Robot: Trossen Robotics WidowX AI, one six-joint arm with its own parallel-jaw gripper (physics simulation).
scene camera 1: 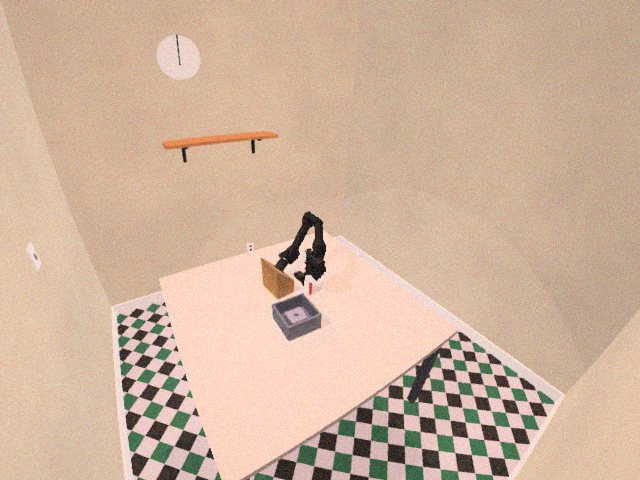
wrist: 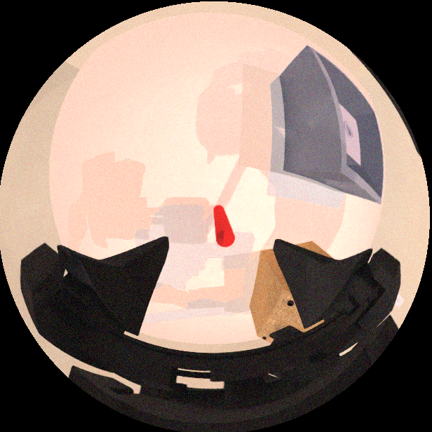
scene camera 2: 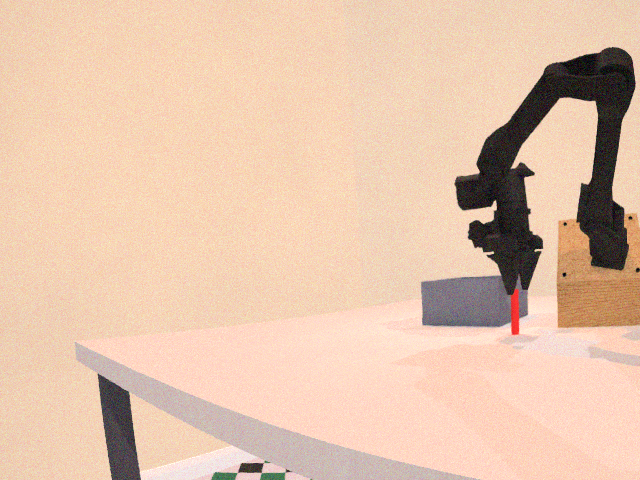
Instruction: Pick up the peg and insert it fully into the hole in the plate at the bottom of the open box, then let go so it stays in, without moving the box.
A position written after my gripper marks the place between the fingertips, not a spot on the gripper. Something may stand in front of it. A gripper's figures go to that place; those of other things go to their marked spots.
Scene:
My gripper (wrist: 223, 244) is 10 cm from the lens. A grey box (wrist: 312, 86) is 19 cm from the lens. A pale plate (wrist: 350, 128): 26 cm from the lens. The marked spots on the grey box and the pale plate are 10 cm apart.

